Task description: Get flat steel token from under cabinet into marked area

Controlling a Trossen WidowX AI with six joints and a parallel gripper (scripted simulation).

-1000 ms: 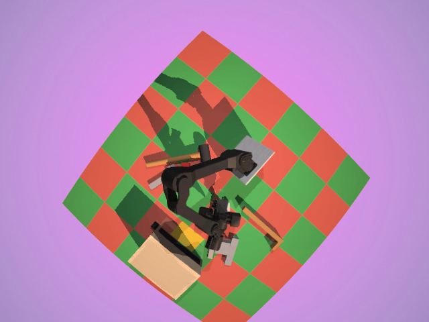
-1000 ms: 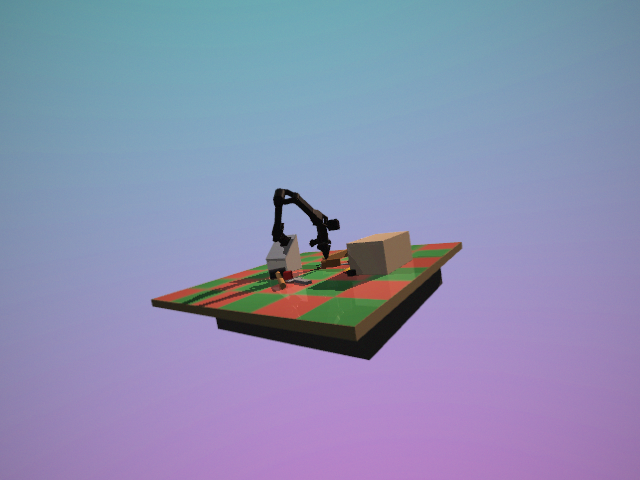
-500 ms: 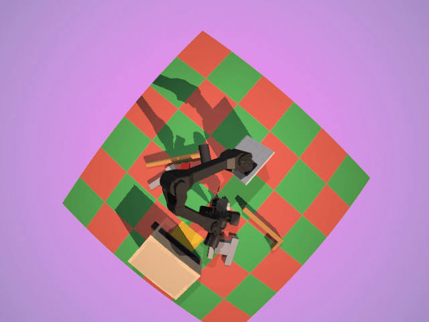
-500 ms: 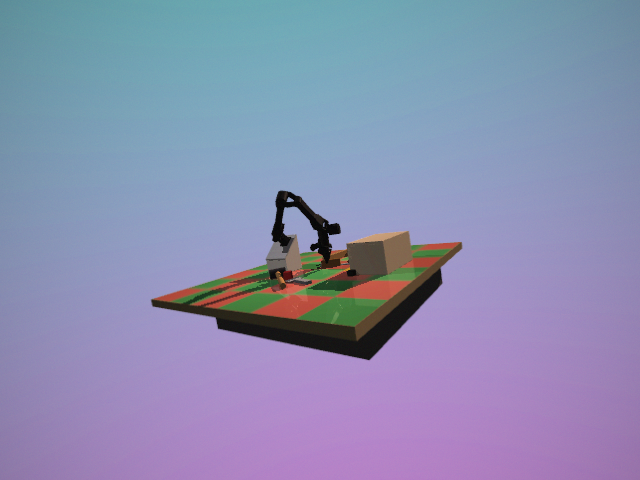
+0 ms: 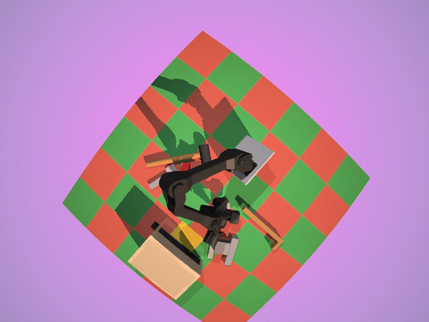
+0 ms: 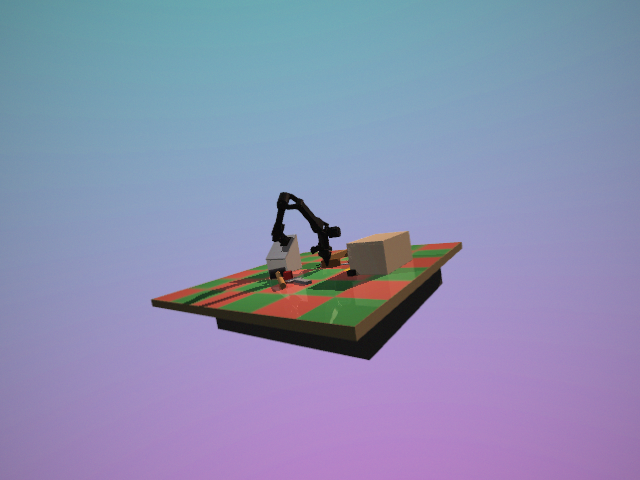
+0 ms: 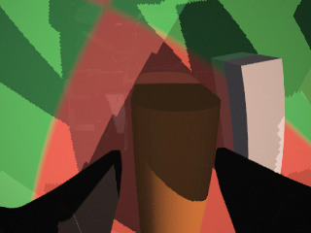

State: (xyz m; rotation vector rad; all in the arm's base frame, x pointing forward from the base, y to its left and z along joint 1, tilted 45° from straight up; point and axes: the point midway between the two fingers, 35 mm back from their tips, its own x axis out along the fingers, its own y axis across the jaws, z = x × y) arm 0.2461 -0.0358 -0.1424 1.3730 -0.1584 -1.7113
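Right now the pale bar is 3 cm to the left of my gripper tip and 3 cm behind it. Round my gripper tip: grey block (15 cm to the left, 13 cm ahead, 1 cm above); grey bar (21 cm to the left, 12 cm ahead); red cube (27 cm to the right, 4 cm behind, 1 cm above).
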